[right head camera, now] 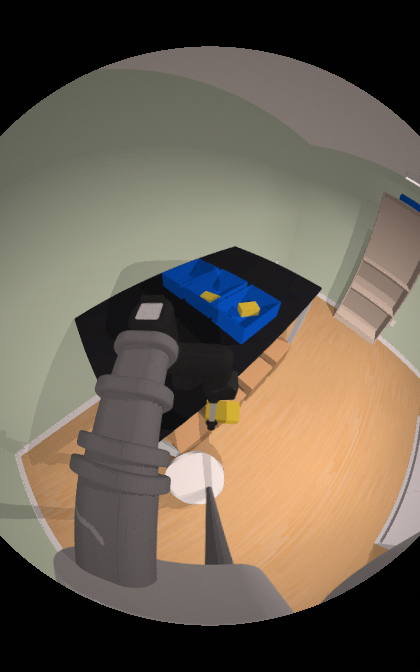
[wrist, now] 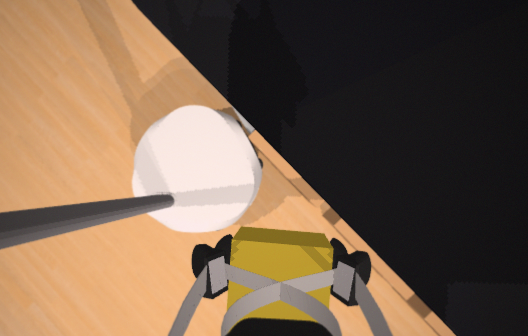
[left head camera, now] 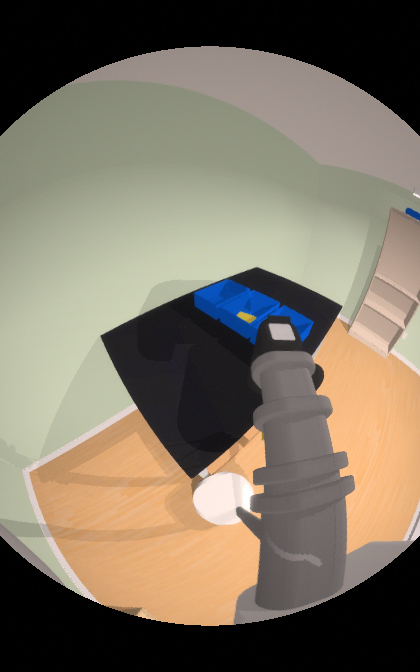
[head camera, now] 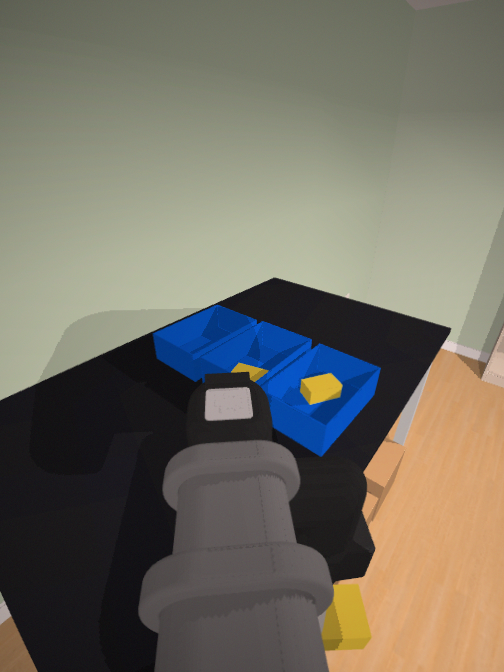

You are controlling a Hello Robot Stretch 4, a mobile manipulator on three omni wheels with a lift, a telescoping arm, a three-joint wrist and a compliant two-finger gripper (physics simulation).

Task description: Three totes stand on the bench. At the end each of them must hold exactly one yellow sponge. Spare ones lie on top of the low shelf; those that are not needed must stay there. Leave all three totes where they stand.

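Observation:
My gripper is shut on a yellow sponge, held between both fingertips beyond the front edge of the bench, over the floor in the wrist view. Three blue totes stand in a row on the bench. The right tote holds one yellow sponge. The middle tote holds one sponge. No sponge shows in the left tote; part of its floor is hidden.
Light-brown wooden boxes stand low along the bench's front side. A white round disc with a dark rod is near the bench's front corner. A tall shelf unit stands at the far right. The spares' low shelf cannot be made out.

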